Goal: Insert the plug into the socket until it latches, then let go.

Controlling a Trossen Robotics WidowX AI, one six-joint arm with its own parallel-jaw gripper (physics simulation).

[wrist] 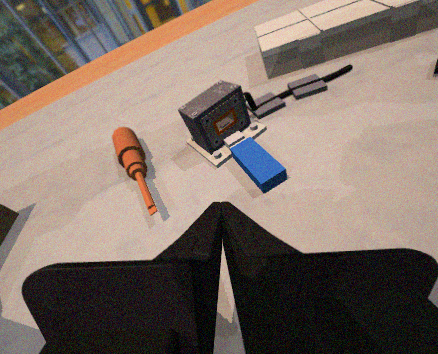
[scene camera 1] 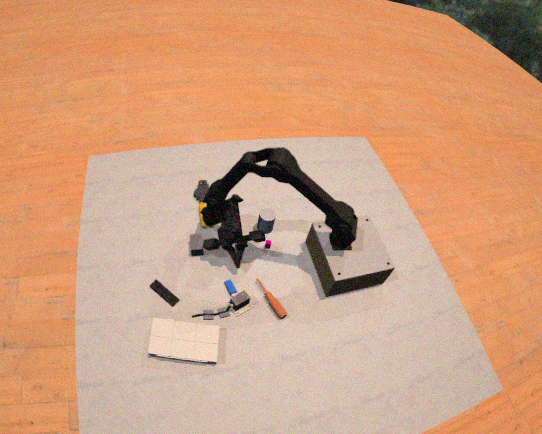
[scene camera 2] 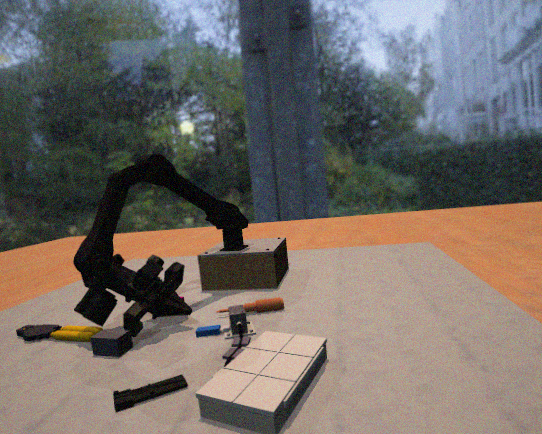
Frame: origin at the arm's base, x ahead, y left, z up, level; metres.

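Where they show: gripper, fingertip midpoint: (wrist: 220, 209) (scene camera 1: 238, 268) (scene camera 2: 191, 312); arm's base, link origin: (scene camera 1: 340, 241) (scene camera 2: 234, 248).
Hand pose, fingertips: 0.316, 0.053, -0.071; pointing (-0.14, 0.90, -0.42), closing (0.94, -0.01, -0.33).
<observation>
Things, the pixels of their top centre, and the offset from my fingertips, as dx, dy, dz. "spot": a spot on its surface instead.
- plug, top centre: (wrist: 248, 150) (scene camera 2: 212, 327) (scene camera 1: 231, 288) +0.020, +0.062, -0.019
- socket, top centre: (wrist: 211, 94) (scene camera 2: 236, 310) (scene camera 1: 239, 298) +0.002, +0.110, +0.011
- orange screwdriver, top centre: (wrist: 126, 154) (scene camera 2: 249, 301) (scene camera 1: 270, 295) -0.093, +0.091, -0.006
- black cable, surface spot: (wrist: 338, 74) (scene camera 1: 197, 314) spot: +0.124, +0.146, -0.030
- pale tiled box, top centre: (scene camera 2: 268, 362) (wrist: 336, 7) (scene camera 1: 183, 339) +0.160, +0.239, +0.002
- dark bar, top centre: (scene camera 2: 149, 384) (scene camera 1: 163, 291) +0.226, +0.079, -0.018
- grey block, top centre: (scene camera 2: 110, 333) (scene camera 1: 196, 241) +0.130, -0.094, +0.002
- yellow-handled pliers, surface spot: (scene camera 2: 77, 333) spot: +0.117, -0.205, -0.014
- grey cylinder, top centre: (scene camera 1: 267, 214) -0.101, -0.187, +0.037
The plug (scene camera 1: 230, 287) (scene camera 2: 208, 331) (wrist: 259, 164) is a blue block with a pale tip. It lies on the mat in front of the socket, tip toward the socket's base plate. The socket (scene camera 1: 240, 299) (scene camera 2: 237, 318) (wrist: 215, 116) is a dark grey box on a pale plate, with an orange-rimmed opening facing the plug side in the wrist view. The plug's tip is outside and below that opening. My gripper (scene camera 1: 238, 266) (scene camera 2: 190, 312) (wrist: 220, 209) is shut and empty, above the mat on the plug's side of the socket and apart from both.
An orange screwdriver (scene camera 1: 274, 304) (scene camera 2: 265, 304) (wrist: 130, 150) lies beside the socket. A black cable (scene camera 1: 200, 315) (wrist: 338, 74) runs behind it toward a pale tiled box (scene camera 1: 184, 340) (scene camera 2: 265, 372). A dark bar (scene camera 1: 164, 292) (scene camera 2: 150, 392), grey block (scene camera 2: 111, 342), yellow-handled pliers (scene camera 2: 77, 333) and grey cylinder (scene camera 1: 266, 221) are around.
</observation>
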